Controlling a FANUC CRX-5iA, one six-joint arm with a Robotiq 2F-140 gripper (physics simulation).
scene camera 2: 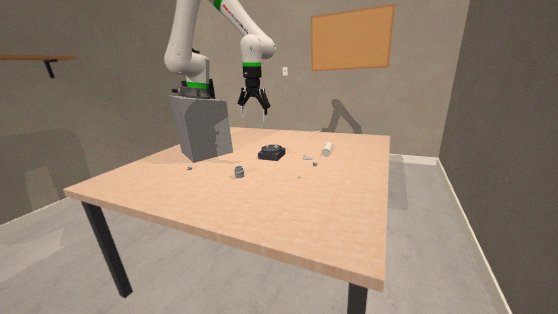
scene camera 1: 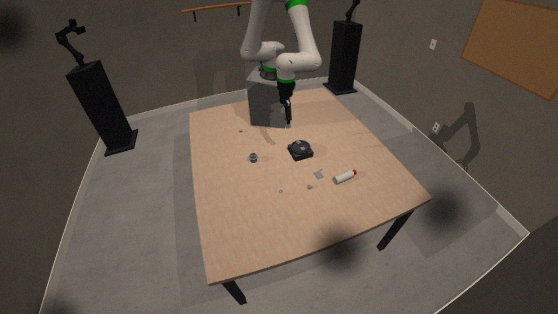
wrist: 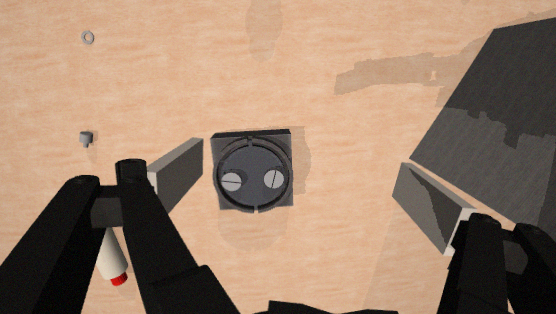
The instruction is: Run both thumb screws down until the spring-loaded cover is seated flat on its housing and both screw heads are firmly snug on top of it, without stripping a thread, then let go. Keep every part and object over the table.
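Seen in the pictures: gripper, between the fingertips: (scene camera 2: 254,119) (scene camera 1: 285,120) (wrist: 301,168); arm's base, origin of its link: (scene camera 2: 197,98) (scene camera 1: 270,75).
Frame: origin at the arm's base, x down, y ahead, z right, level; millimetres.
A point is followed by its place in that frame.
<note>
The black square housing (scene camera 1: 301,156) @[x 324, y 522, z -16 mm] (scene camera 2: 270,156) @[x 329, y 480, z 26 mm] (wrist: 216,147) @[x 313, y 515, z 11 mm] sits on the table. Its round dark cover (wrist: 252,160) @[x 300, y 460, z -9 mm] lies inside a slotted ring. Two pale slotted screw heads stand on the cover: the left screw (wrist: 231,182) @[x 286, y 493, z -37 mm] has a near-horizontal slot, the right screw (wrist: 274,179) @[x 287, y 428, z -37 mm] a near-vertical slot. Each casts a shadow on the cover; how far they stand above it cannot be told. My gripper (scene camera 1: 288,125) @[x 109, y 409, z 48 mm] (scene camera 2: 254,118) @[x 109, y 409, z 48 mm] (wrist: 301,168) @[x 109, y 409, z 48 mm] is wide open and empty, above the table and behind the housing in scene camera 1. In the wrist view the housing shows between the fingers, nearer the left one.
A white bottle with a red cap (scene camera 1: 344,177) @[x 310, y 782, z -168 mm] (scene camera 2: 327,149) @[x 309, y 778, z -116 mm] (wrist: 113,260) @[x 313, y 743, z -199 mm] lies on the table. Also there are a flat grey plate (scene camera 1: 318,174) @[x 350, y 674, z -60 mm], a small screw (scene camera 1: 309,187) @[x 338, y 752, z 38 mm] (wrist: 86,138) @[x 335, y 739, z 34 mm], a washer (scene camera 1: 281,191) @[x 351, y 712, z 187 mm] (wrist: 87,37) @[x 352, y 713, z 189 mm] and a knurled grey part (scene camera 1: 253,158) @[x 313, y 443, z 267 mm] (scene camera 2: 239,172) @[x 320, y 436, z 285 mm]. The grey pedestal (scene camera 1: 267,107) @[x 183, y 117, z 65 mm] (scene camera 2: 202,132) @[x 183, y 90, z 111 mm] stands beside the gripper.
</note>
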